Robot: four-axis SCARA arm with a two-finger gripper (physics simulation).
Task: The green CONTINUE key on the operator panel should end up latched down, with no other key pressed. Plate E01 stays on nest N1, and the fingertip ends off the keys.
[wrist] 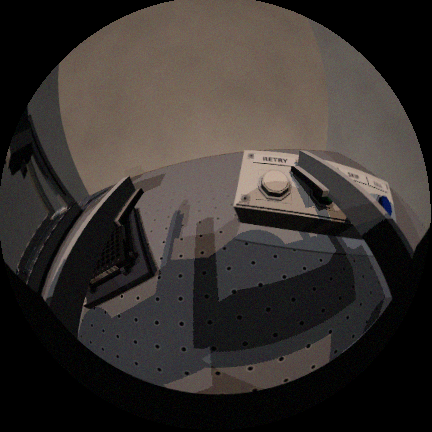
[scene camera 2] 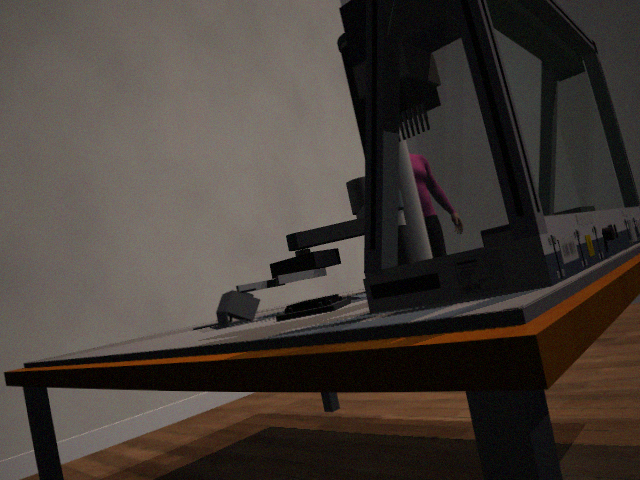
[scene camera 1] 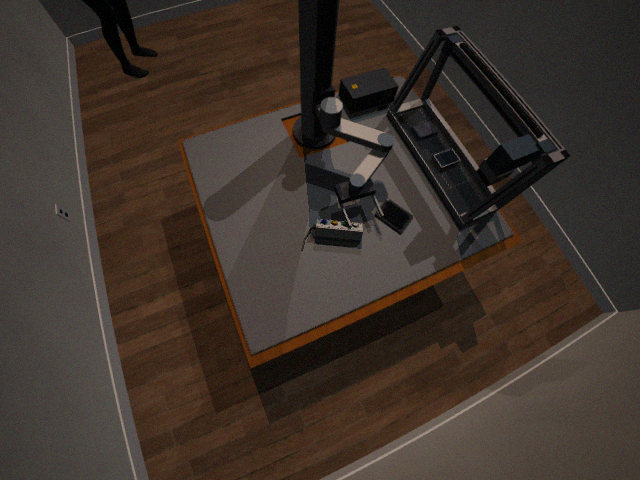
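The operator panel (scene camera 1: pixel 338 235) (scene camera 2: pixel 238 304) (wrist: pixel 250 187) stands on the table. Its green key (scene camera 1: pixel 345 223) (wrist: pixel 327 200) is mostly hidden behind one fingertip in the wrist view; whether they touch or the key is down, I cannot tell. The white RETRY key (wrist: pixel 275 182) stands up beside it. A yellow key (scene camera 1: pixel 334 222) and a blue key (scene camera 1: pixel 324 221) (wrist: pixel 385 205) are farther along. My gripper (scene camera 1: pixel 366 220) (wrist: pixel 214 165) is open and empty, one finger at the panel, the other toward a dark plate (scene camera 1: pixel 393 214) (wrist: pixel 107 257) on a low nest. No E01 or N1 label is readable.
A framed machine (scene camera 1: pixel 428 170) (scene camera 2: pixel 454 268) stands beyond the nest, with plates on its deck. A dark box (scene camera 1: pixel 368 88) stands near the arm's column (scene camera 1: pixel 316 67). A cable (scene camera 1: pixel 306 238) leaves the panel's side. A person (scene camera 1: pixel 116 38) (scene camera 2: pixel 426 183) stands away from the table.
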